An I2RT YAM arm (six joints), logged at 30 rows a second.
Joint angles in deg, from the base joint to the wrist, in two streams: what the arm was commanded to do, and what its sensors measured. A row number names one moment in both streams.
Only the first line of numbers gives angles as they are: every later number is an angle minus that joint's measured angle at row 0.
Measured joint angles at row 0:
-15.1 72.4 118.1 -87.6 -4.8 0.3
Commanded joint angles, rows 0 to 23:
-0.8 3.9 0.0 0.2 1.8 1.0
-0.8 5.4 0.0 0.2 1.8 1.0
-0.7 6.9 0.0 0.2 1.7 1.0
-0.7 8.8 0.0 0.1 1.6 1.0
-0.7 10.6 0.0 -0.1 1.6 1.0
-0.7 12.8 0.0 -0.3 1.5 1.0
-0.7 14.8 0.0 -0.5 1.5 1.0
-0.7 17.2 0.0 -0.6 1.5 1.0
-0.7 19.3 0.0 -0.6 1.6 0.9
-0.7 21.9 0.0 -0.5 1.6 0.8
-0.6 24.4 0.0 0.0 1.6 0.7
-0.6 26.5 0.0 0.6 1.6 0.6
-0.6 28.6 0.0 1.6 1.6 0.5
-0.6 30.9 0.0 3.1 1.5 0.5
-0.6 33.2 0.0 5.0 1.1 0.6
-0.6 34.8 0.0 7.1 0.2 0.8
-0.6 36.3 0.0 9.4 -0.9 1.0
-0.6 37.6 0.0 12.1 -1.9 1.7
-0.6 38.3 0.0 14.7 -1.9 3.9
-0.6 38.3 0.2 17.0 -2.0 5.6
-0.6 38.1 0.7 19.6 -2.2 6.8
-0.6 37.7 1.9 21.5 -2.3 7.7
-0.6 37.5 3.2 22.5 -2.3 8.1
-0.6 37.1 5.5 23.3 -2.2 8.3
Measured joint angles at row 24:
0.0 40.2 0.2 21.6 -1.4 4.7
